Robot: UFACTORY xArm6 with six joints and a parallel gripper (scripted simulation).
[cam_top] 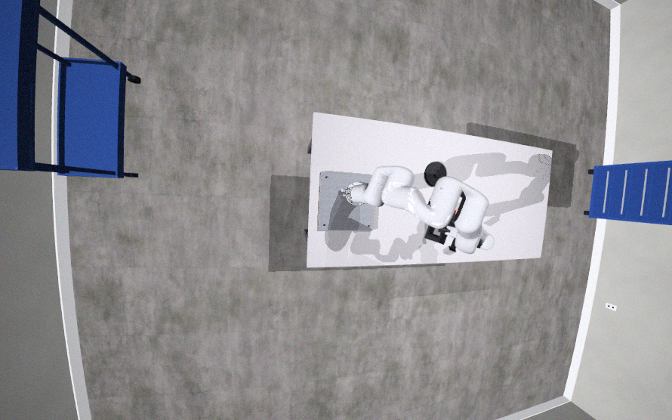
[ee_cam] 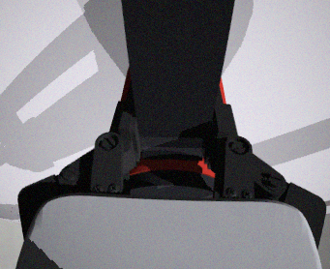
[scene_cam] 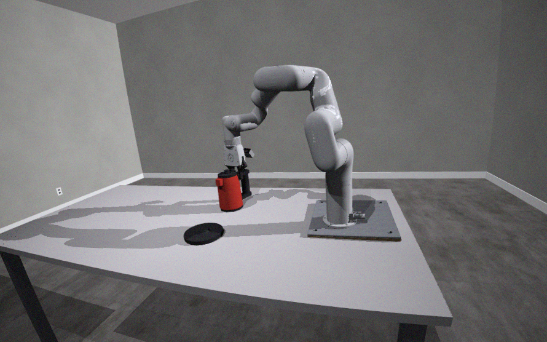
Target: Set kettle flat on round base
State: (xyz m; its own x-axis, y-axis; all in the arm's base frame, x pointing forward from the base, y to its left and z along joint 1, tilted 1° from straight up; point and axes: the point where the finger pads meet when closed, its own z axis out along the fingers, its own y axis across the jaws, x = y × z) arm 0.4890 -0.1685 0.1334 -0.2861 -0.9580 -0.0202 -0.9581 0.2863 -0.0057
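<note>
The red kettle lies 1 cm ahead of my hand, 3 cm to the left of it and 5 cm below it. The rest, counted from my hand: black round base (1 cm ahead, 33 cm to the left, 13 cm below).
</note>
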